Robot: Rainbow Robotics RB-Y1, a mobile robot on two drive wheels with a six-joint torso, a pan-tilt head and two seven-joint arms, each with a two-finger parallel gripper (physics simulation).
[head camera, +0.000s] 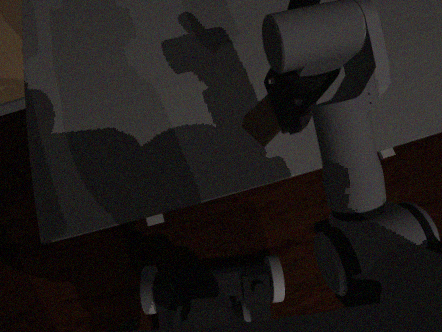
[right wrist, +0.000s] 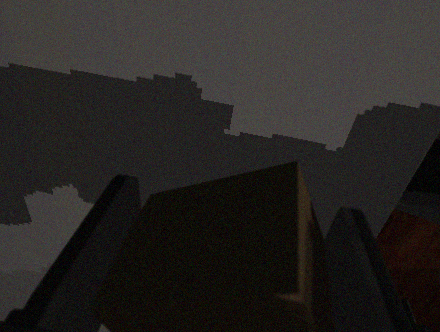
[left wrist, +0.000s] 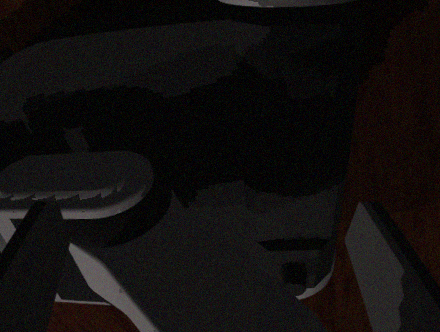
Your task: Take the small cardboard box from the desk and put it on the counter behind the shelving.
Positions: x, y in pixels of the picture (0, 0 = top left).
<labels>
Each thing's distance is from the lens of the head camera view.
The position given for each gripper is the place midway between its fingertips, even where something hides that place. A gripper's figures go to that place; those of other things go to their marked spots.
right gripper (head camera: 279, 112): 58 cm
small cardboard box (head camera: 260, 122): 51 cm
grey desk (head camera: 128, 117): 70 cm
The marked spots on the grey desk and the small cardboard box are 34 cm apart.
</labels>
